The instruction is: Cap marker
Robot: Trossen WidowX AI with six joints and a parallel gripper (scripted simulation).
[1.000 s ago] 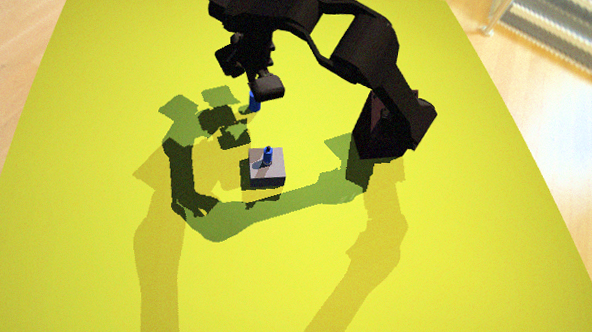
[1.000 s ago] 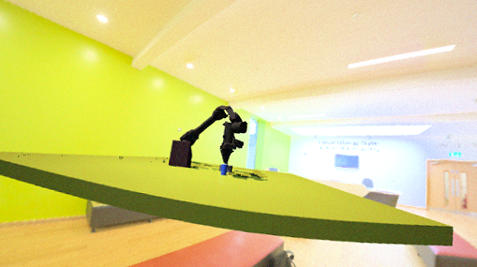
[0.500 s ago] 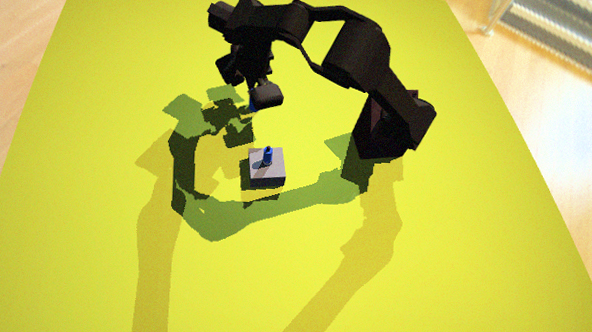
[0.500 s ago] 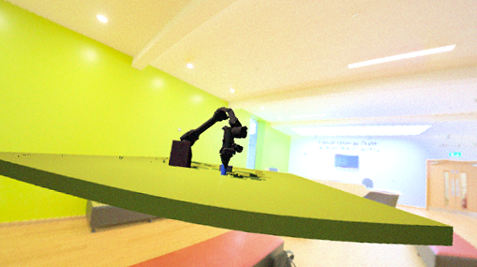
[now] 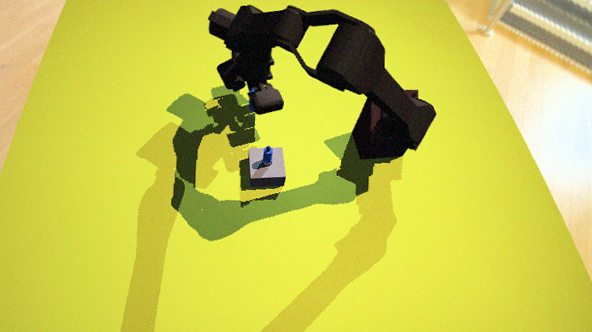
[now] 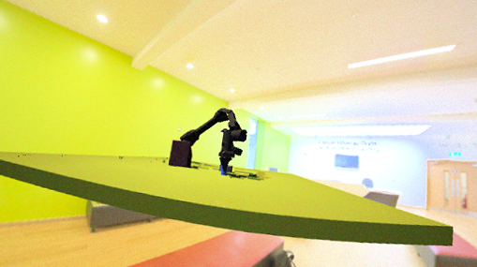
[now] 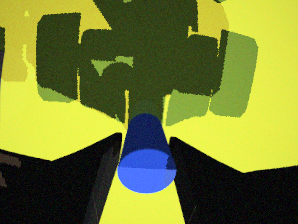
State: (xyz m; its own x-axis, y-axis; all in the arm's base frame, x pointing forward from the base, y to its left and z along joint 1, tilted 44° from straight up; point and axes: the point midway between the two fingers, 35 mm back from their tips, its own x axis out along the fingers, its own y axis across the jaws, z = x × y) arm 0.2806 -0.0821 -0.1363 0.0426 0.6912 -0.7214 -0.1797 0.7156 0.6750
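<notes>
The holder block lies 180 mm to the left of my gripper tip. Round my gripper tip: blue cap: 10 mm above.
</notes>
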